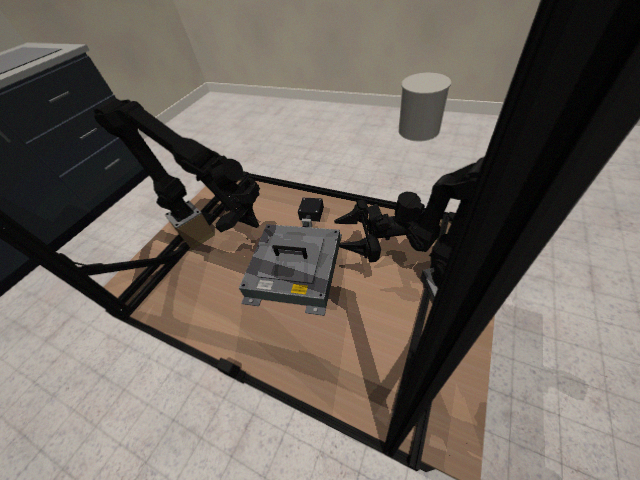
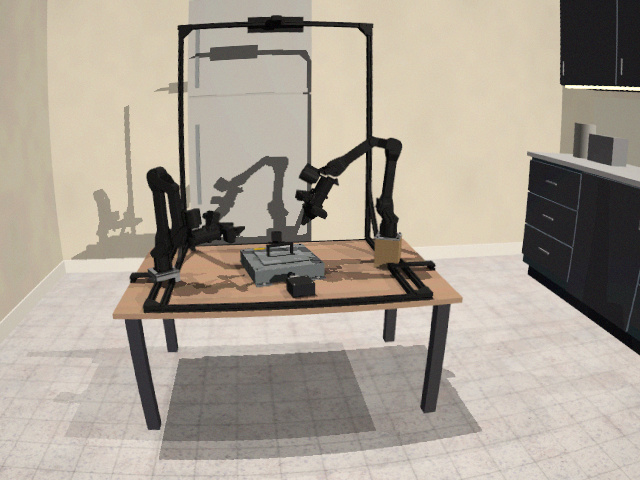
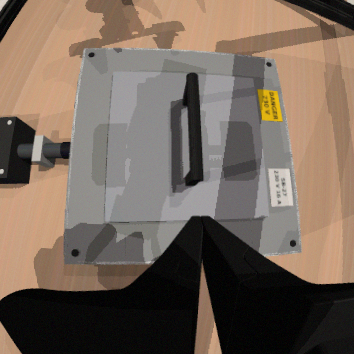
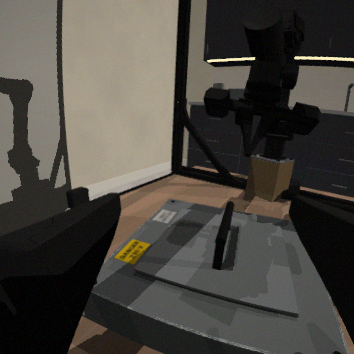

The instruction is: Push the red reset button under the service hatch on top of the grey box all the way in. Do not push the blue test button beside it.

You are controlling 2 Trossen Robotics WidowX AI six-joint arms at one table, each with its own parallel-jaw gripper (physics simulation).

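The grey box (image 1: 329,260) (image 2: 258,271) (image 3: 92,100) (image 4: 160,300) stands on the table. Its service hatch (image 1: 294,268) (image 3: 145,125) (image 4: 265,285) lies flat and closed on top, with a black bar handle (image 1: 289,249) (image 2: 280,244) (image 3: 195,130) (image 4: 224,235) standing up from it. The red and blue buttons do not show; the hatch hides what is under it. My left gripper (image 1: 255,223) (image 2: 303,221) (image 3: 199,223) is shut and empty, raised above and off the box's side, apart from the handle. My right gripper (image 1: 338,234) (image 4: 206,203) is open and empty beside the opposite side of the box.
A small black block (image 1: 310,207) (image 2: 301,285) (image 3: 15,150) with a cable connector adjoins one side of the box. A black frame (image 2: 180,103) rises around the wooden table (image 1: 206,304) (image 2: 129,304). The left arm stands on a tan block (image 1: 193,229) (image 2: 387,251).
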